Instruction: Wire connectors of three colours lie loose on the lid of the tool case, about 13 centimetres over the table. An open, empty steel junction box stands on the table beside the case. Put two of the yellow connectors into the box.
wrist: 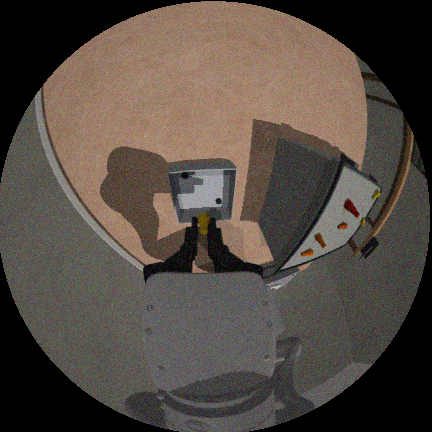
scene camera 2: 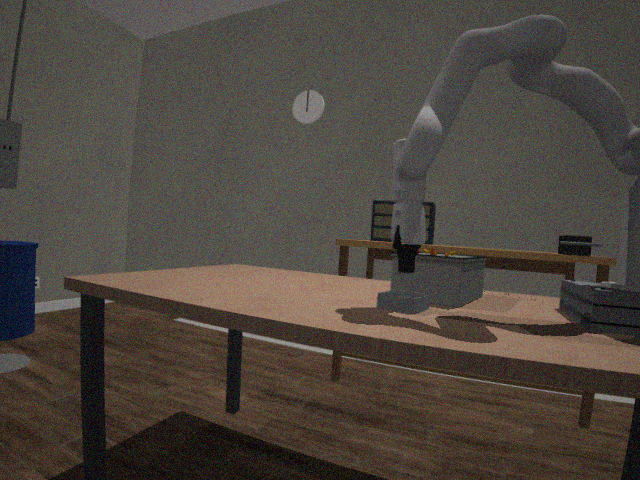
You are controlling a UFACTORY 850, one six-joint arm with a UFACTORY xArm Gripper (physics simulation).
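My gripper (scene camera 2: 406, 269) (wrist: 202, 224) is shut on a yellow connector (wrist: 203, 223). It holds the connector above the near edge of the steel junction box (scene camera 2: 395, 301) (wrist: 233, 192). The box stands open on the table; its floor shows two dark round spots and no connector. On the lid (wrist: 320, 215) of the tool case (scene camera 2: 439, 281) (wrist: 295, 185) lie two yellow connectors (wrist: 376, 194) (wrist: 364, 221), one red connector (wrist: 351, 208) and several orange connectors (wrist: 320, 240) (wrist: 307, 253) (wrist: 342, 226). In the scene view the held connector is hidden by the fingers.
The tool case stands right beside the box and rises higher than it. The table (scene camera 2: 232, 289) (wrist: 200, 75) carries both, and the robot's base (scene camera 2: 599, 304) stands at its right. A wooden bench (scene camera 2: 516, 253) with a dark rack (scene camera 2: 381, 220) is behind.
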